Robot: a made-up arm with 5 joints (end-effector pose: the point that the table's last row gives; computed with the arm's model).
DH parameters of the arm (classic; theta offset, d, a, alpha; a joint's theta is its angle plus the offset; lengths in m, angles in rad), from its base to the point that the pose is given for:
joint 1: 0 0.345 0 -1.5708
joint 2: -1.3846 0 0.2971 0
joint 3: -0.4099 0 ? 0
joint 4: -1.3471 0 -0.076 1.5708
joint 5: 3.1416 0.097 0 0
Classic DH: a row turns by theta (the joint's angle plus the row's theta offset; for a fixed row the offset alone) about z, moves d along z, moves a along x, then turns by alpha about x.
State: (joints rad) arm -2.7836 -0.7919 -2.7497 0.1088 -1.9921
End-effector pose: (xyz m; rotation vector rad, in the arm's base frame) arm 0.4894 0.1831 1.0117 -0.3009 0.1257 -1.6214
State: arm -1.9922 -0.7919 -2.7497 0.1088 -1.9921
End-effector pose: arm 0.2138 0.4769 1.0117 -0.3000 0.0000 -0.8366
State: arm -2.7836 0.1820 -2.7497 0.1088 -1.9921
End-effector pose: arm -0.2413 -0.0903 1.1519 0.7031 -0.2938 -1.5641
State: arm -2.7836 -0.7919 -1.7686 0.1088 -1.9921
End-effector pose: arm 0.0137 0.0051 1.1179 0.7105 -0.2968 -1.5626
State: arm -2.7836 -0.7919 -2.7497 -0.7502 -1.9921
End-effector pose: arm 0.5072 0.1897 0.9108 -1.1759 0.4913 -1.4335
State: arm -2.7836 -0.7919 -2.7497 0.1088 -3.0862
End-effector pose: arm 0.4894 0.1831 1.0117 -0.4003 -0.0610 -2.7025
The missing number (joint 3, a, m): -0.4328
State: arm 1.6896 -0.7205 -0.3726 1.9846 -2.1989
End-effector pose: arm -0.0284 0.2382 0.3719 0.9682 -2.4710 1.2272
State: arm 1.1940 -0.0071 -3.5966 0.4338 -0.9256
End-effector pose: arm -0.1103 -0.2788 1.0671 0.0201 0.0358 -2.8729
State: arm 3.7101 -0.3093 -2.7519 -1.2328 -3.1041
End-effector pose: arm 0.1835 0.1173 1.0382 -1.4313 -0.3892 -2.1788
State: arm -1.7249 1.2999 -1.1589 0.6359 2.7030
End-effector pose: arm -0.0488 -0.3142 -0.1836 -1.5702 -2.0951 -0.9459
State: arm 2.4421 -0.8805 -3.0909 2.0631 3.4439
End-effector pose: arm 0.3825 -0.3219 0.8912 -1.4485 0.7930 2.2838
